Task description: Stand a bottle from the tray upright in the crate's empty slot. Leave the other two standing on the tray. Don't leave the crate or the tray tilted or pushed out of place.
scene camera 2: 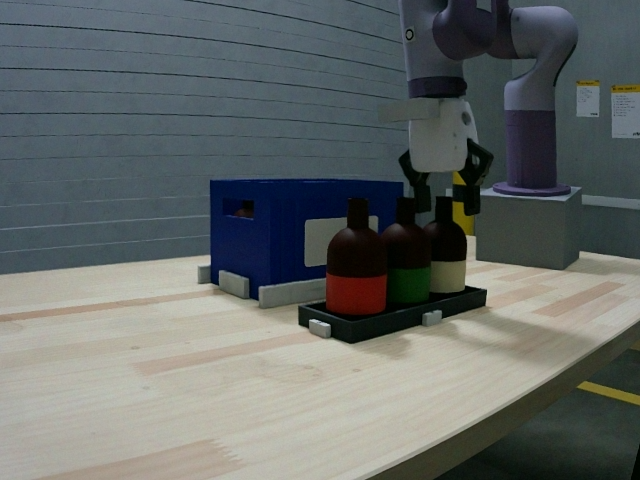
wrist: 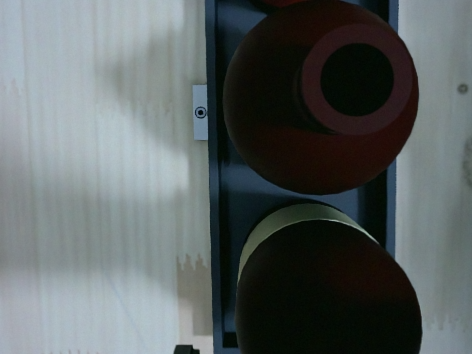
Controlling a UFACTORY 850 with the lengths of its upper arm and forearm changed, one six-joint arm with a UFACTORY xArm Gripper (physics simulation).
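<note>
Three dark brown bottles stand upright in a row on the black tray (scene camera 2: 382, 329) (wrist: 214, 200): a red-labelled bottle (scene camera 2: 356, 263), a green-labelled bottle (scene camera 2: 405, 248) (wrist: 280, 145) in the middle, and a cream-labelled bottle (scene camera 2: 447, 248) (wrist: 325, 295) at the end nearest the robot base. The blue crate (scene camera 2: 240, 248) stands upright behind the tray; its slots are hidden in the scene view. My gripper (scene camera 2: 447, 205) is open and points down, its fingertips on either side of the cream-labelled bottle's neck, near its top. Whether they touch the neck cannot be told. One fingertip shows at the wrist view's bottom edge.
Grey stop blocks (scene camera 2: 233, 283) stand against the crate's base, and small grey blocks (scene camera 2: 320, 328) (wrist: 200, 112) against the tray. The robot's grey pedestal (scene camera 2: 527, 232) and a yellow post (scene camera 2: 463, 219) are behind on the right. The table's front edge runs along the lower right.
</note>
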